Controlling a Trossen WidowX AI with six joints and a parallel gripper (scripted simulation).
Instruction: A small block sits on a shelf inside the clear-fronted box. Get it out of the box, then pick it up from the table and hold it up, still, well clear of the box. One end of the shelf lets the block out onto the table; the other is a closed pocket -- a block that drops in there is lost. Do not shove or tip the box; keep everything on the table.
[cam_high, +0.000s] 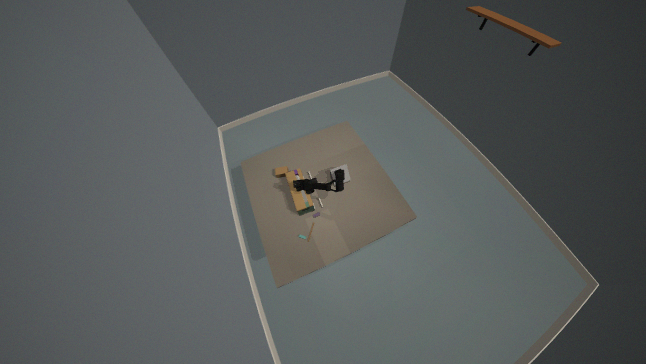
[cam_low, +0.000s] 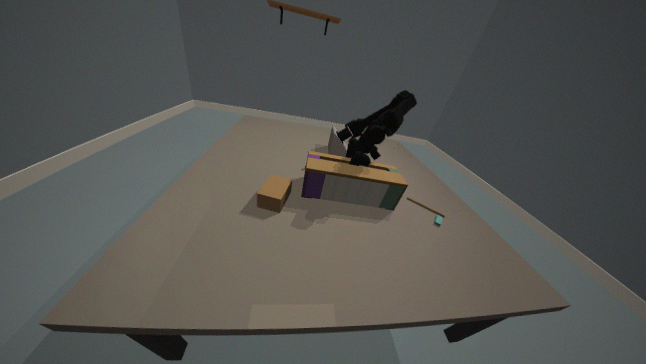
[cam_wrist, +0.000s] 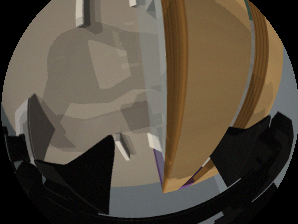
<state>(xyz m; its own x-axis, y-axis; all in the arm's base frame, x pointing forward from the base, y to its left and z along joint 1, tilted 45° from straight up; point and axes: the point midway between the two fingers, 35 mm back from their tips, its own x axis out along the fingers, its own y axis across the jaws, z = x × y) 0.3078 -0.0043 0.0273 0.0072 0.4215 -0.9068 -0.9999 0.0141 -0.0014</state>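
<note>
My gripper tip is 5 cm short of the block and 2 cm to the left of it. Also, from my gripper tip: purple piece: 1 cm ahead, 26 cm to the left, 8 cm below; thin stick: 10 cm ahead, 38 cm to the left, 8 cm below; teal head: 18 cm ahead, 39 cm to the left, 8 cm below.
</note>
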